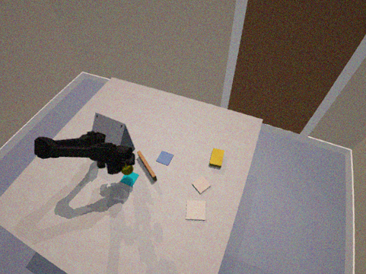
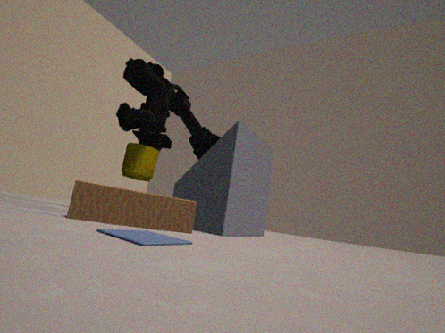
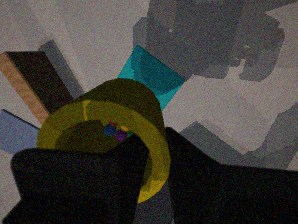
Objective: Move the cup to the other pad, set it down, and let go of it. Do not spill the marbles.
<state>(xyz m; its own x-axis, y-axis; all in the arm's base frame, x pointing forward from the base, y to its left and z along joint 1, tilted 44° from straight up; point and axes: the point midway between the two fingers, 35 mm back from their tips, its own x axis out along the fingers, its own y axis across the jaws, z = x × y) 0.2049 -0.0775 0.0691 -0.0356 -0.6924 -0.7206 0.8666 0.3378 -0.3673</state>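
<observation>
The wooden bar lies 80 mm ahead of my gripper tip, 110 mm to the left of it and 100 mm below it. Round my gripper tip: yellow cup: 20 mm ahead, 10 mm to the left; blue pad: 150 mm ahead, 210 mm to the left, 130 mm below.
</observation>
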